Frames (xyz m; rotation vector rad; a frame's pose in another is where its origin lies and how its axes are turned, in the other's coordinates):
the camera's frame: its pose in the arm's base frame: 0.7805 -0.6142 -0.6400 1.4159 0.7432 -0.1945
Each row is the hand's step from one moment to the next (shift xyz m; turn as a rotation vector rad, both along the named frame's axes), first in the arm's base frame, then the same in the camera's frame.
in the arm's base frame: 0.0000 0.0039 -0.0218 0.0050 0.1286 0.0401
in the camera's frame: 0.0136 -0.0172 -0.0031 0.0196 0.0589 -0.1196
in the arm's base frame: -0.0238 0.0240 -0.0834 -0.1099 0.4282 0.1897
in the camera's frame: 0.0367 -0.0770 -0.0287 -0.0634 0.1736 -0.4441
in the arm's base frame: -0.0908 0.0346 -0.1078 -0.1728 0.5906 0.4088
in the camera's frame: 0.0027 -0.1314 -0.0615 -0.1877 0.3487 -0.6237
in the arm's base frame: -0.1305 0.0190 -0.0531 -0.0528 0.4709 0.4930
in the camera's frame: -0.0636 -0.1109 -0.0622 -0.1802 0.4612 -0.4716
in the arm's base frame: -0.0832 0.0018 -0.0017 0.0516 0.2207 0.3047
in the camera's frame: -0.0620 -0.0462 -0.0308 -0.0682 0.3180 -0.1961
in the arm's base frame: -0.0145 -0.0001 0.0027 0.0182 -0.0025 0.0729
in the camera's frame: -0.0126 -0.0057 -0.0051 -0.0285 0.0692 0.0069
